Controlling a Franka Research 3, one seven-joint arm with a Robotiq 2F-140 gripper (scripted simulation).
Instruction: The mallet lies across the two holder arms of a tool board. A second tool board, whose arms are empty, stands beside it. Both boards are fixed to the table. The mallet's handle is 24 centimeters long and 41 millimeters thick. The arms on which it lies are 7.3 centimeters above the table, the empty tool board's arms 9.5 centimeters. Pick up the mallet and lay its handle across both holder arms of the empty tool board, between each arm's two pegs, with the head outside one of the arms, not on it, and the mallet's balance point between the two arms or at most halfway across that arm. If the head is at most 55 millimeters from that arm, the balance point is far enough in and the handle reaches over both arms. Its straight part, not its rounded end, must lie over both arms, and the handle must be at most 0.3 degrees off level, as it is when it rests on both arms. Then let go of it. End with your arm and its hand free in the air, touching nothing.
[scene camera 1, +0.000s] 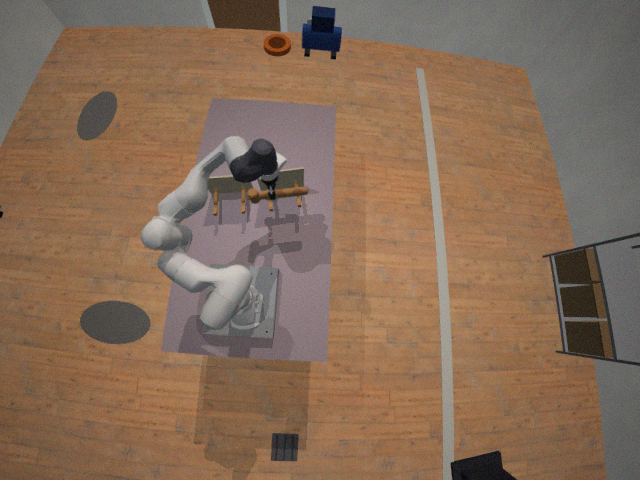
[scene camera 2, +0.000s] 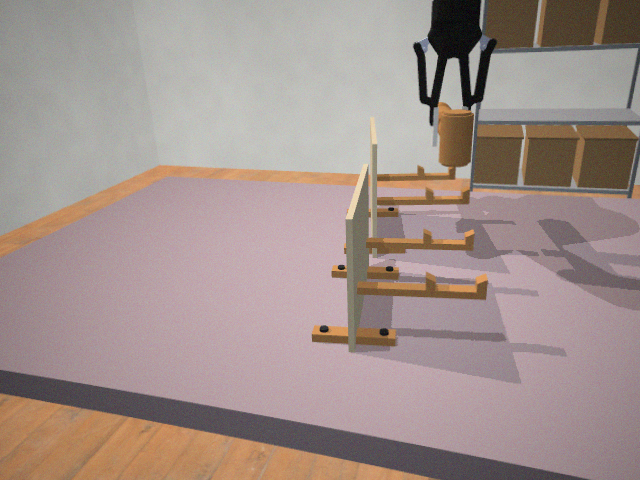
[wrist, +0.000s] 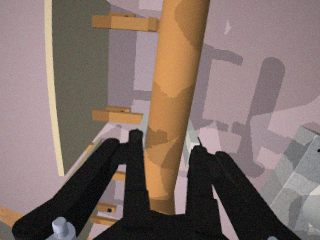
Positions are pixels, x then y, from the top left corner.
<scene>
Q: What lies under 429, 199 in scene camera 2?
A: A tool board.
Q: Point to my gripper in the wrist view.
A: At 165, 126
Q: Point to my gripper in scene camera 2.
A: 448, 144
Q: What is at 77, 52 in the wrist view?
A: A tool board.
</scene>
